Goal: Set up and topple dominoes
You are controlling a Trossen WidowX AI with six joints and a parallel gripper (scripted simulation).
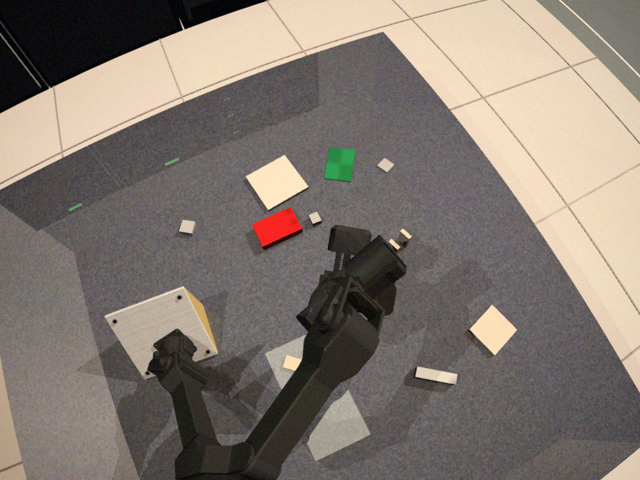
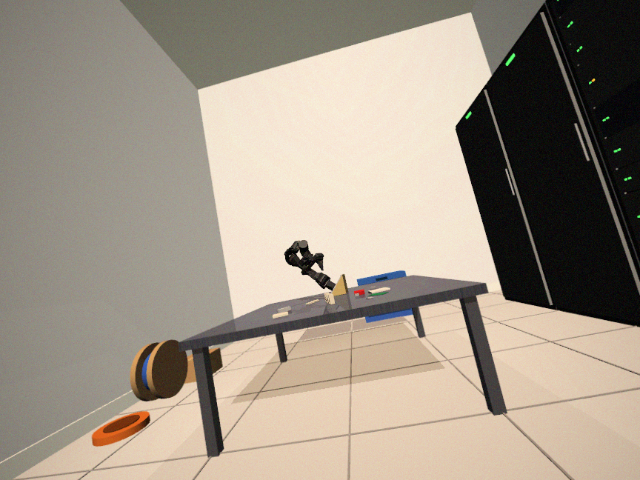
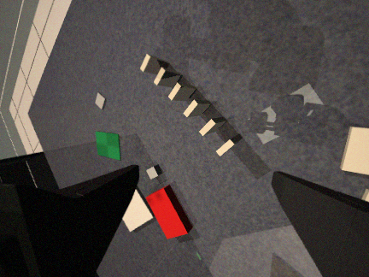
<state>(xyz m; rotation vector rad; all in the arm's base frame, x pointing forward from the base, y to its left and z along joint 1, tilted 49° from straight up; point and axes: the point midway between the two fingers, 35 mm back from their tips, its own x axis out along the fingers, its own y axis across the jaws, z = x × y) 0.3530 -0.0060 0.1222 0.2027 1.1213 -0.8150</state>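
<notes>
Now: the whitish bar 230 mm to the right of my gripper tip, 150 mm below it and 70 mm ahead of it. The rest, counted from my gripper tip: white tile (330 mm to the left, 160 mm below, 20 mm ahead); then small cube (200 mm to the left, 150 mm below, 50 mm ahead); then red tile (220 mm to the left, 150 mm below, 40 mm behind).
</notes>
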